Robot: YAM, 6 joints.
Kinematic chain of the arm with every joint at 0, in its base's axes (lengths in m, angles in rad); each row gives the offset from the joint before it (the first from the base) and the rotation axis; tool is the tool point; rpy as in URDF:
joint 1: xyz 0 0 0.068 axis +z
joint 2: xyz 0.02 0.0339 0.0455 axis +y
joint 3: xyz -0.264 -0.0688 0 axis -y
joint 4: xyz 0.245 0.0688 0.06 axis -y
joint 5: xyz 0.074 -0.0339 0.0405 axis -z
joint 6: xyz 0.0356 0 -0.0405 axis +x
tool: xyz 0 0 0 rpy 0 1.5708 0
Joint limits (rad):
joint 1: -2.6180..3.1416
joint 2: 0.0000..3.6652
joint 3: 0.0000..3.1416
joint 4: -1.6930..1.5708
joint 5: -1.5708..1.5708
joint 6: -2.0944..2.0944
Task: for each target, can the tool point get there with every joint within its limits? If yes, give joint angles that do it. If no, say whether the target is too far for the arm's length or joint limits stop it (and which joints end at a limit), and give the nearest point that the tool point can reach.
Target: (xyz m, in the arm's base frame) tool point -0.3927 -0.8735 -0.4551
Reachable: no: too far | nearest point -0.2283 -0.5078 -0.2082 | short by 0.471 m
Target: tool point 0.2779 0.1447 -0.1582
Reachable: yes | joints 0.5420 3.0757 1.7242 -1.1383 0.5764 0.2690
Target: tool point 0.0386 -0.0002 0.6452
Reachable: yes | joints 0.8940 1.0263 2.0577 -0.2580 1.0156 -1.1747
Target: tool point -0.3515 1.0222 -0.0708
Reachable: no: too far | nearest point -0.2070 0.6020 0.0064 | short by 0.451 m
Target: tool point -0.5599 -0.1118 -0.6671
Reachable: no: too far | nearest point -0.4046 -0.0097 -0.3435 | short by 0.373 m
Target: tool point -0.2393 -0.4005 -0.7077
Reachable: no: too far | nearest point -0.1835 -0.3071 -0.3635 | short by 0.361 m
